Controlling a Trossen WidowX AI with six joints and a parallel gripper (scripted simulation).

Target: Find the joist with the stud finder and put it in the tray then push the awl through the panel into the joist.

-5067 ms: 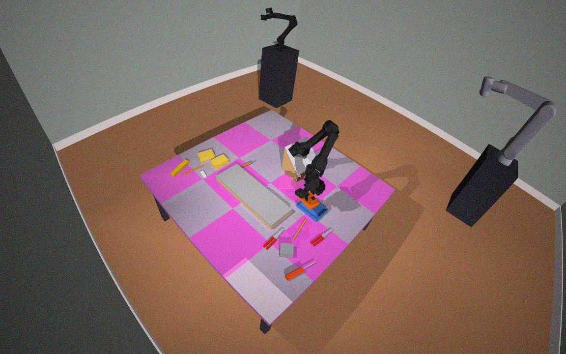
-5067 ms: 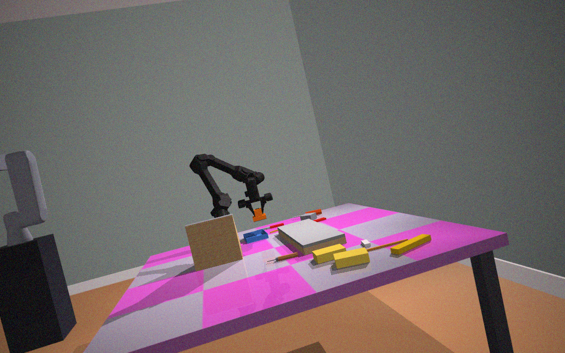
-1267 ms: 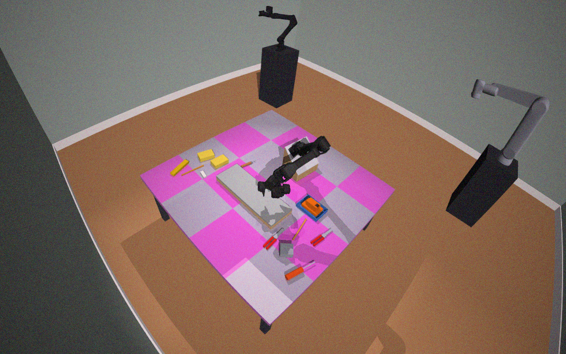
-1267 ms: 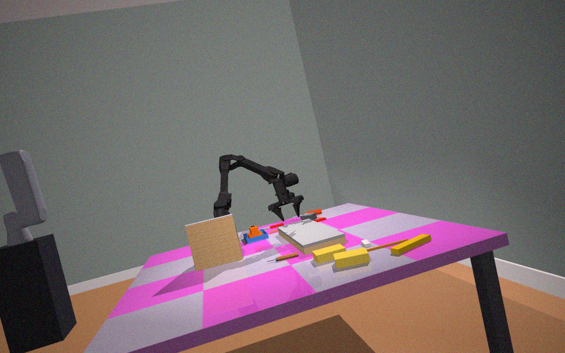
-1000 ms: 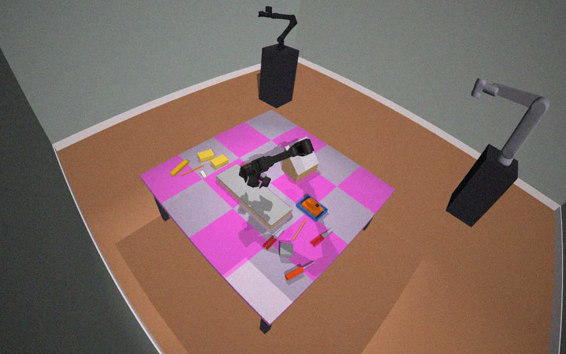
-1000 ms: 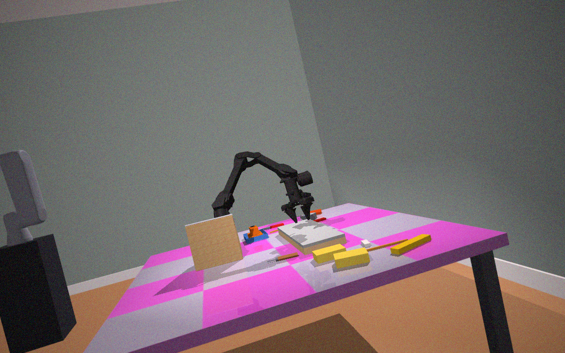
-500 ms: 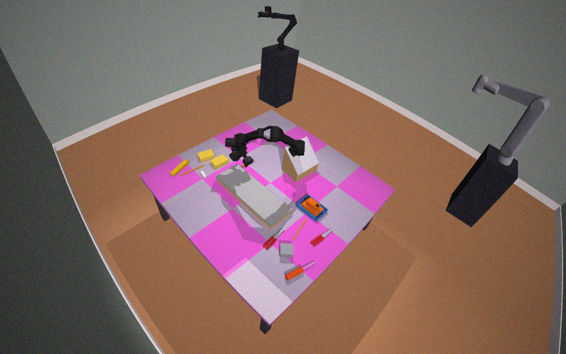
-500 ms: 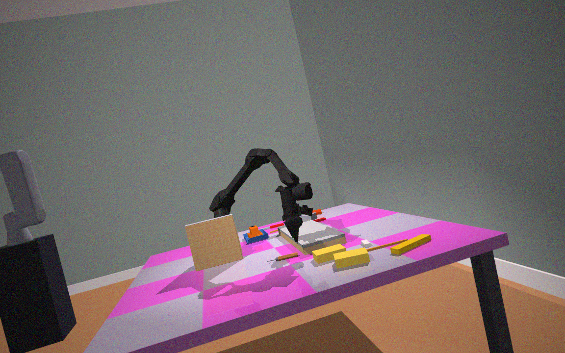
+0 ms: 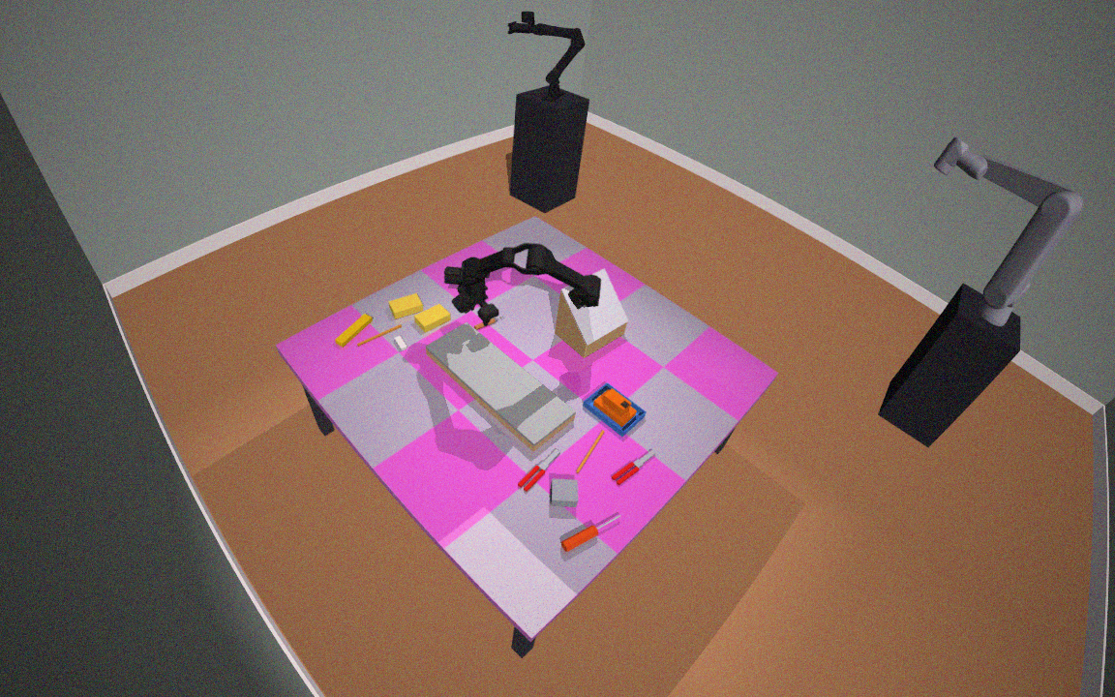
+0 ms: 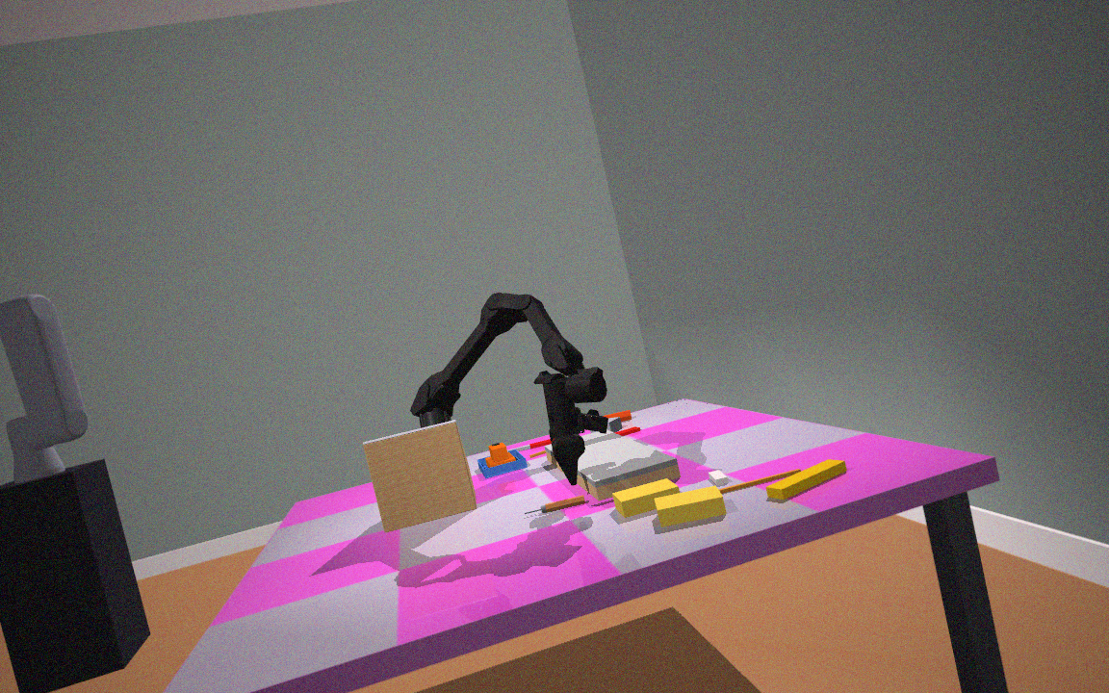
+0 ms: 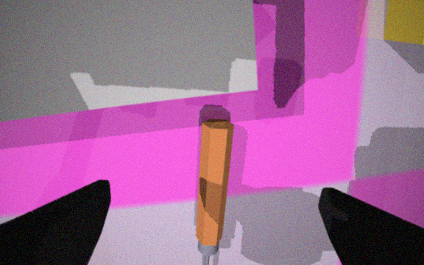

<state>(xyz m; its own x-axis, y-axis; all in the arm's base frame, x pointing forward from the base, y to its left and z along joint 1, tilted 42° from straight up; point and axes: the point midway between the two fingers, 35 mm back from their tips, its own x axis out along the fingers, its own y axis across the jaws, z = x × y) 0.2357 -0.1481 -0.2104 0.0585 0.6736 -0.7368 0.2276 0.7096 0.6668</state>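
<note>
My gripper tip is 60 mm past the brown-handled awl, 40 mm above it and 10 mm to the right of it. The rest, counted from my gripper tip: blue tray: 570 mm to the left, 50 mm behind, 40 mm below; small white block: 250 mm ahead, 130 mm to the right, 50 mm below; yellow bar: 340 mm ahead, 300 mm to the right, 40 mm below.
</note>
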